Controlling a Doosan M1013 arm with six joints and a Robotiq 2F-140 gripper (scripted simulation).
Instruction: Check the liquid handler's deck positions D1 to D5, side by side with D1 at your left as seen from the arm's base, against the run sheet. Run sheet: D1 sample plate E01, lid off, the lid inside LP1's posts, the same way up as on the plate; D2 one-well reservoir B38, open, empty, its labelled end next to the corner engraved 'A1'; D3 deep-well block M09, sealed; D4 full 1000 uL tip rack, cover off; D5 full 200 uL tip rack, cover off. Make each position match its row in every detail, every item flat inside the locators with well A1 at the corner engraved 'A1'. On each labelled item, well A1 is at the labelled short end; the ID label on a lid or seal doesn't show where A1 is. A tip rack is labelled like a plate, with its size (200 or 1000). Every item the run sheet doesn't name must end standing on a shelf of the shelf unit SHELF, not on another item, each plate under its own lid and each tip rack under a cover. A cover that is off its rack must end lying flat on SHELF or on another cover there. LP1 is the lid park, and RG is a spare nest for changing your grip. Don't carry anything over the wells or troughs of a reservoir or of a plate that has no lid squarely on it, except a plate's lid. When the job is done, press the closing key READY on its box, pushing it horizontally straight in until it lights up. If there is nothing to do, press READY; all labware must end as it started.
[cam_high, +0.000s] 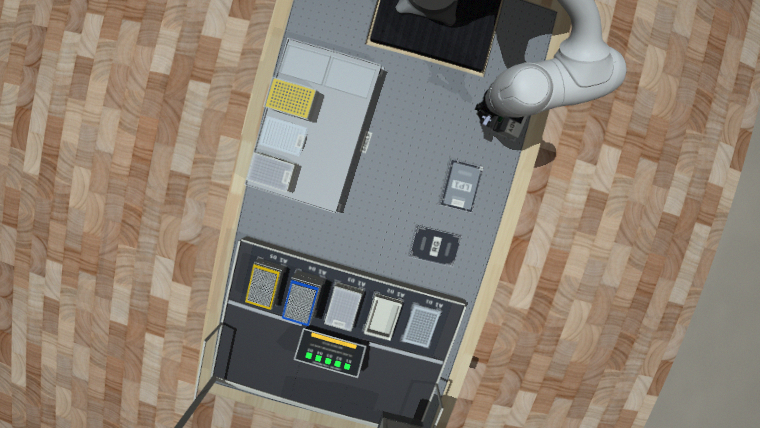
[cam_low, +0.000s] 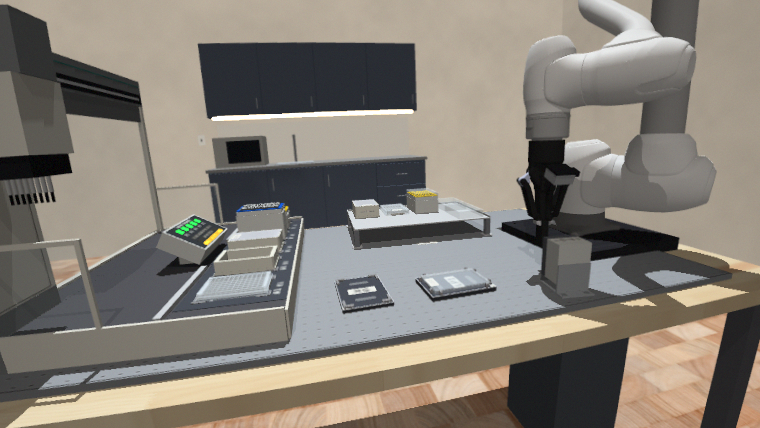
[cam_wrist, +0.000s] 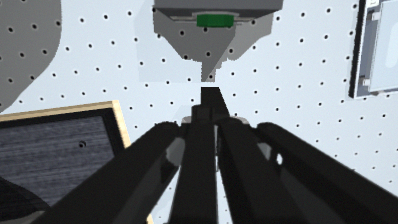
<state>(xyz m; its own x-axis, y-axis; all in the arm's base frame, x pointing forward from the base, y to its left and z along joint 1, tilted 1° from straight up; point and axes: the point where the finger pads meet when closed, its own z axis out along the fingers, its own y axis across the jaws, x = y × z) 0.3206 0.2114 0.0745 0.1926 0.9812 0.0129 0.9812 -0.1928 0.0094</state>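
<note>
Now: the ready box 2 cm ahead of my hand, 8 cm to the left of it and 3 cm below it. From my hand the other things lie so: clear sample plate (68 cm ahead, 2 cm to the right, 3 cm below); then clear lid (23 cm ahead, 1 cm to the left, 8 cm below); then shelf unit (15 cm ahead, 47 cm to the right, 3 cm below).
</note>
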